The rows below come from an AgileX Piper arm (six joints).
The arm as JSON. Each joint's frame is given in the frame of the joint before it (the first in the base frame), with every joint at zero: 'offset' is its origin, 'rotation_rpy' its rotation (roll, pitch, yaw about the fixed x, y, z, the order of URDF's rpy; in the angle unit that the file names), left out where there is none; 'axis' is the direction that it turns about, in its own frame. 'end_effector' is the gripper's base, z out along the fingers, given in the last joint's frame.
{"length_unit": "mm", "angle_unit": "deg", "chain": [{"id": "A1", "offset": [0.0, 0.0, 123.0], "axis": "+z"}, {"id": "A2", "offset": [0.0, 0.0, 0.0], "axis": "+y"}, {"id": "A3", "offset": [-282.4, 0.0, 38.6], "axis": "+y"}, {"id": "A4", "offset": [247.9, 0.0, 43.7], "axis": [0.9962, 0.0, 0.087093]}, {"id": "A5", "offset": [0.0, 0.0, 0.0], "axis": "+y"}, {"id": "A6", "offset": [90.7, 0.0, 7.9], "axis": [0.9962, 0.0, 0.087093]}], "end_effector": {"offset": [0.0, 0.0, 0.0], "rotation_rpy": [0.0, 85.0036, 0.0]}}
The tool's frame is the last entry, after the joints.
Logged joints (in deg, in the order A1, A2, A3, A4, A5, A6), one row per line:
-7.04, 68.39, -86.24, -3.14, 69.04, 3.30
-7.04, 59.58, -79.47, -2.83, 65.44, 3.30
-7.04, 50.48, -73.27, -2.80, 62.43, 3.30
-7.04, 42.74, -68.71, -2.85, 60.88, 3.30
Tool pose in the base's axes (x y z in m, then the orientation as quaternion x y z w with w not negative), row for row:
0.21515, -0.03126, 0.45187, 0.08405, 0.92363, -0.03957, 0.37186
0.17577, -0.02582, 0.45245, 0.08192, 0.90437, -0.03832, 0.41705
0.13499, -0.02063, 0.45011, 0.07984, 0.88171, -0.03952, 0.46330
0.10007, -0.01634, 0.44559, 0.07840, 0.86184, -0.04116, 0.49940
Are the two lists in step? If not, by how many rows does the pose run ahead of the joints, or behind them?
They are in step.
